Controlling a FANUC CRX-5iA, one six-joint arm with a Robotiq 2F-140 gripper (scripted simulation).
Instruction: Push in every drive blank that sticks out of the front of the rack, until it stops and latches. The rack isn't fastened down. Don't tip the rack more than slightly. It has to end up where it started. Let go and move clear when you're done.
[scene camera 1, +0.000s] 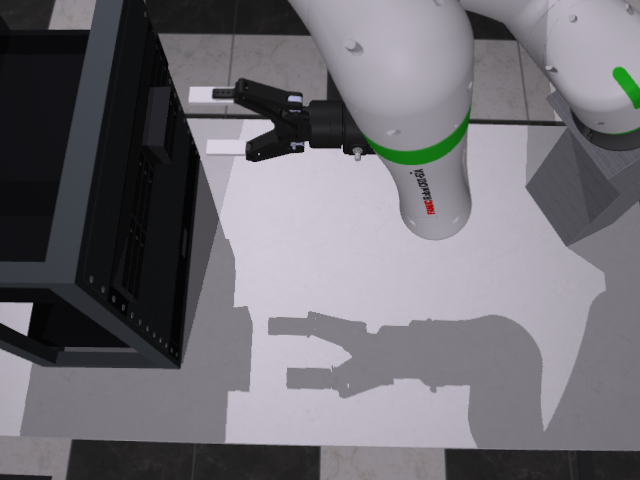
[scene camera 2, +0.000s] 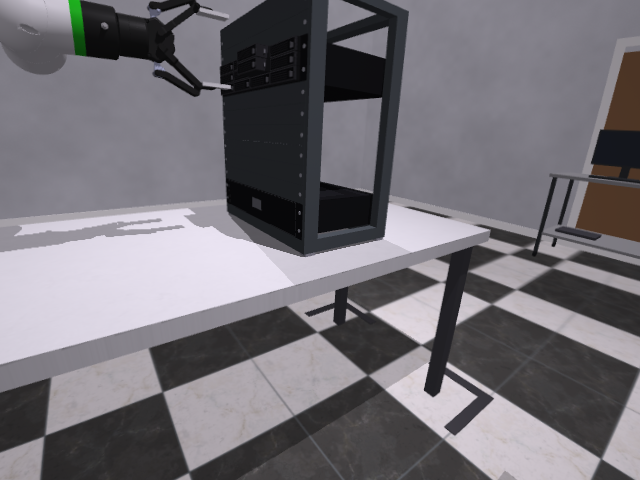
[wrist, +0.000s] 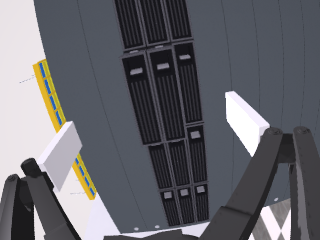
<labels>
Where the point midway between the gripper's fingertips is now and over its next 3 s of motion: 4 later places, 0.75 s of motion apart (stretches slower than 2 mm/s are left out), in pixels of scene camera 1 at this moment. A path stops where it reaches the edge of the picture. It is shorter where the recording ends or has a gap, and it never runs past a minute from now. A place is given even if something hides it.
My gripper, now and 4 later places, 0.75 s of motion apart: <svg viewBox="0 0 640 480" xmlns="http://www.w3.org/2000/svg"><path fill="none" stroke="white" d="M199 123L184 123L197 139L176 139L169 139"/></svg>
</labels>
